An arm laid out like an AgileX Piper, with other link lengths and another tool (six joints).
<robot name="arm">
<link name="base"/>
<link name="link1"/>
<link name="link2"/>
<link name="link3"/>
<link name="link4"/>
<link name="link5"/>
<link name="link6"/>
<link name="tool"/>
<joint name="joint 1" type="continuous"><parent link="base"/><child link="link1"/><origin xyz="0 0 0.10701"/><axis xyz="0 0 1"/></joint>
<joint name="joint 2" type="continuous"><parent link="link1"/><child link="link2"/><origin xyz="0 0 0"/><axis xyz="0 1 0"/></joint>
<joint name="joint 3" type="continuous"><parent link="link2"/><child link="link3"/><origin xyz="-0.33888 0 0.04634"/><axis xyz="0 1 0"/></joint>
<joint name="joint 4" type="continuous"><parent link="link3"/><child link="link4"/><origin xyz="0.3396 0 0.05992"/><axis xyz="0.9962 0 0.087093"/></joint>
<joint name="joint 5" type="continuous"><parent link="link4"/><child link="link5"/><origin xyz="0 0 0"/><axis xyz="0 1 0"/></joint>
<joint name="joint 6" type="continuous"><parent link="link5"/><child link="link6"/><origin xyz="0.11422 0 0.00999"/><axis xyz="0.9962 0 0.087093"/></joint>
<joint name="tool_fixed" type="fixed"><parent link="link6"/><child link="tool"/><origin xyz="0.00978 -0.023 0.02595" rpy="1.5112 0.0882 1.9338"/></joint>
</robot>
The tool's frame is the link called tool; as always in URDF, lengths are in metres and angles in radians. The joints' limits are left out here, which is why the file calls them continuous.
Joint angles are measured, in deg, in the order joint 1, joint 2, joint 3, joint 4, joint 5, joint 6. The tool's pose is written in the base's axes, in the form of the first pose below.
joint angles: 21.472, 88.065, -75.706, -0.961, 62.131, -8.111
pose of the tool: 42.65 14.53 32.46 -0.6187 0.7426 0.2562 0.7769 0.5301 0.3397
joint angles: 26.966, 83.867, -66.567, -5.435, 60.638, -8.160
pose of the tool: 38.39 16.36 29.45 -0.6934 0.6913 0.2034 0.7186 0.6424 0.2665
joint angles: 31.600, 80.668, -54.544, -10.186, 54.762, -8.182
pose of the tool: 34.32 17.08 24.16 -0.7696 0.6207 0.1497 0.6384 0.7441 0.1970
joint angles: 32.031, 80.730, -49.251, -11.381, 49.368, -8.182
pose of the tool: 33.40 16.86 21.15 -0.7899 0.5973 0.1389 0.6132 0.7662 0.1924
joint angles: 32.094, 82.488, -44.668, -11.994, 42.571, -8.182
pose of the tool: 32.95 16.85 17.72 -0.8063 0.5748 0.1393 0.5914 0.7816 0.1983
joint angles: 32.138, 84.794, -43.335, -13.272, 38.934, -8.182
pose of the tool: 33.21 17.09 15.80 -0.8210 0.5559 0.1304 0.5710 0.7979 0.1931
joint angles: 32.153, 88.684, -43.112, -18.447, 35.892, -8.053
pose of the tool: 34.15 17.38 13.63 -0.8576 0.5074 0.0843 0.5143 0.8443 0.1501
